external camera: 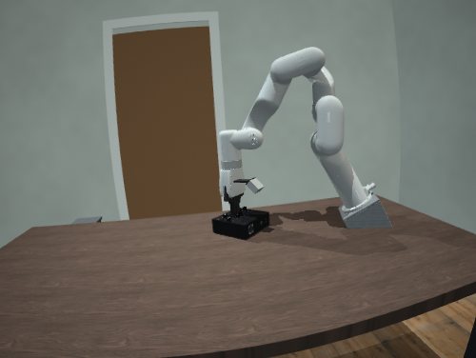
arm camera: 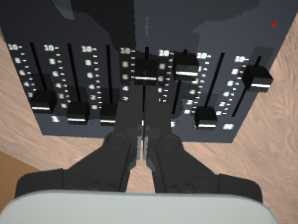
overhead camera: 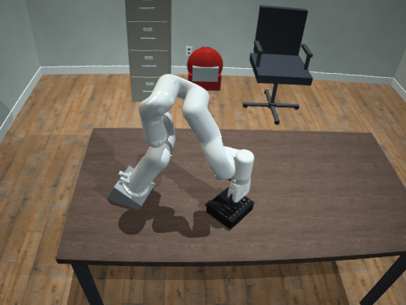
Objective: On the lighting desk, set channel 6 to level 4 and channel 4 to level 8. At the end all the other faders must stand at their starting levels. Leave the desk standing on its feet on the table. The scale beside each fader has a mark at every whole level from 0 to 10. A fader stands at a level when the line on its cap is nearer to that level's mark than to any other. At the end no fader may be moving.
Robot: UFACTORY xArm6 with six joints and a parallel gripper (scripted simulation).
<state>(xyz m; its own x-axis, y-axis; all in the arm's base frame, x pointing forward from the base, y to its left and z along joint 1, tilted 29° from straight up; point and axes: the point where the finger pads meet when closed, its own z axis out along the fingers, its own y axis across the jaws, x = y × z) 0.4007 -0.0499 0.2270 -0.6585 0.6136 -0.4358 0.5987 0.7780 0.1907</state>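
My hand is 20 mm to the right of the channel 4 fader cap, 20 mm past it and 10 mm above it. Also, from my hand: channel 2 cap (40 mm to the right, 20 mm behind, 10 mm below); channel 3 cap (30 mm to the right, 10 mm below); channel 5 cap (30 mm to the left, 10 mm below).
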